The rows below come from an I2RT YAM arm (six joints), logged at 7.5 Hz.
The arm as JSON. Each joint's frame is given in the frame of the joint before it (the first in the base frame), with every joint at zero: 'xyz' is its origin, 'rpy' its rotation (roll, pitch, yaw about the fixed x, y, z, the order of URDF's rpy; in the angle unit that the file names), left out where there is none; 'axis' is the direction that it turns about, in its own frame. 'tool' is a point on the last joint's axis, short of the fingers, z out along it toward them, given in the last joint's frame.
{
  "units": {
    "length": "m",
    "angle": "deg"
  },
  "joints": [
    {
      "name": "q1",
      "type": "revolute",
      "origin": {
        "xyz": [
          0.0,
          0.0,
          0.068
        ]
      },
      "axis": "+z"
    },
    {
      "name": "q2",
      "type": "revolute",
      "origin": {
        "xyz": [
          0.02,
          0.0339,
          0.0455
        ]
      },
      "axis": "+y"
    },
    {
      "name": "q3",
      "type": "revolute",
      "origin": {
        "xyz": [
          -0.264,
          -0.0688,
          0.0
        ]
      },
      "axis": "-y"
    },
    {
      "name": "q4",
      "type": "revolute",
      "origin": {
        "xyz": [
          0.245,
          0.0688,
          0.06
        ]
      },
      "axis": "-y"
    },
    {
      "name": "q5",
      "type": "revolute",
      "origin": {
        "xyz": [
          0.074,
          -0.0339,
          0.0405
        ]
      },
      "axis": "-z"
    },
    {
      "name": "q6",
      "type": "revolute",
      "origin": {
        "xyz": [
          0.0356,
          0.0,
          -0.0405
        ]
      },
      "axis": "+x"
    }
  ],
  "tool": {
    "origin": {
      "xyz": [
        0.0,
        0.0,
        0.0
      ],
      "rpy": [
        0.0,
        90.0,
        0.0
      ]
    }
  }
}
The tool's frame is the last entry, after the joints.
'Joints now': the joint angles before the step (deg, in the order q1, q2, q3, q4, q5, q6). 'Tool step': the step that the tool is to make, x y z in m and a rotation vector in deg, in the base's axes. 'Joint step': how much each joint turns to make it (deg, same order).
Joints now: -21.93 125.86 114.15 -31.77 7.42 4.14
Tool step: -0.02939 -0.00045 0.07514 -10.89 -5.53 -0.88
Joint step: -1.01 -8.76 0.00 1.62 4.83 -6.41
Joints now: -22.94 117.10 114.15 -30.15 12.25 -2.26
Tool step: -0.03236 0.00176 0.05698 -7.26 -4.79 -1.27
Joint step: -1.22 -7.06 0.00 1.22 2.34 -4.24
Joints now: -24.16 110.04 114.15 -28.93 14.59 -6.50
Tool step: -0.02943 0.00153 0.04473 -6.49 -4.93 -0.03
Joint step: -1.44 -5.49 -0.01 2.78 0.03 -4.20
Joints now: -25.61 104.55 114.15 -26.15 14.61 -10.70
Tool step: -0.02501 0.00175 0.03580 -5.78 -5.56 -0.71
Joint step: -1.33 -4.13 0.00 4.14 -0.02 -2.88
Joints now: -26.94 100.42 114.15 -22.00 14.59 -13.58
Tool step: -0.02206 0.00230 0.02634 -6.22 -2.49 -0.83
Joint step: -1.20 -3.21 0.00 3.02 0.02 -4.52
